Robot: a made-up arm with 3 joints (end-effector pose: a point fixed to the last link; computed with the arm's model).
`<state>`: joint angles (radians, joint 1 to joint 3).
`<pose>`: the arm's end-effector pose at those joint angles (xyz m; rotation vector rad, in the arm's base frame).
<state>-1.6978 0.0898 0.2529</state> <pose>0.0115 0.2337 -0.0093 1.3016 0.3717 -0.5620</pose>
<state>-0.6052 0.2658 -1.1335</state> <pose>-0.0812 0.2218 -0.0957 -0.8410 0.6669 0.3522</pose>
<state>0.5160 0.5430 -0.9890</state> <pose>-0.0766 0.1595 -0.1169 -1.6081 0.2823 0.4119</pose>
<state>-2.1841 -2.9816 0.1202</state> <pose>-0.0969 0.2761 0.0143 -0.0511 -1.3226 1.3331</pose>
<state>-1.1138 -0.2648 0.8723</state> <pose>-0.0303 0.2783 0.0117 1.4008 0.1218 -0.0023</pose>
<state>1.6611 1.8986 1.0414</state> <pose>-0.0221 0.1815 -0.0257 0.2099 -0.8657 0.2306</pose>
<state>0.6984 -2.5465 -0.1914</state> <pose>-0.1396 0.0760 -0.1057 0.5766 0.0033 -2.3948</pose>
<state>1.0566 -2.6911 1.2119</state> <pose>-0.1255 0.0470 -0.0216 0.8477 -1.8448 -1.6829</pose>
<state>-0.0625 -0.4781 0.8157</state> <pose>-0.1440 0.2846 -0.0770 0.4980 0.3976 0.9158</pose>
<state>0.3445 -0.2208 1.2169</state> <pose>-0.1402 0.2639 -0.0932 0.5909 0.4616 0.7887</pose>
